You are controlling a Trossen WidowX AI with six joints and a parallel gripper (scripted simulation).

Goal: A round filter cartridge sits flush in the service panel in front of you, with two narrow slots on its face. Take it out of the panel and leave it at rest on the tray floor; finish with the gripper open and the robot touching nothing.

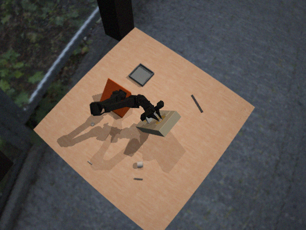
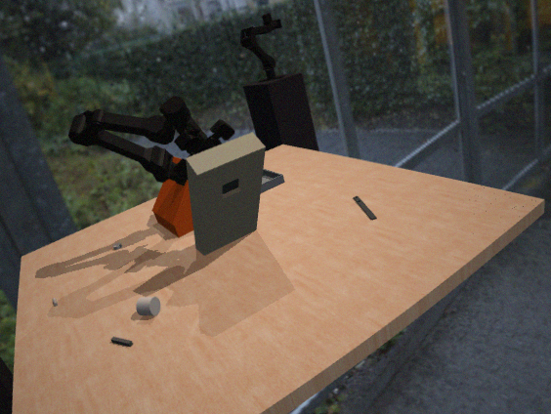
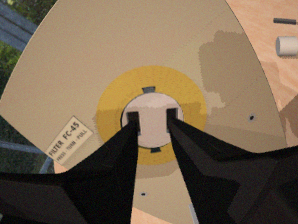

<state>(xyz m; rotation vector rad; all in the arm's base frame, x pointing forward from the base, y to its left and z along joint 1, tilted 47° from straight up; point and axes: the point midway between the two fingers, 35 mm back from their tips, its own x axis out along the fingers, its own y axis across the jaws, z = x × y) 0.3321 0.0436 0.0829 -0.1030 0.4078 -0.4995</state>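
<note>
Right now the round filter cartridge is 20 mm ahead of my gripper tip and 10 mm below it. Round my gripper tip: grey tray 390 mm behind, 320 mm to the left, 240 mm below; then beige service panel 30 mm behind, 90 mm below.
</note>
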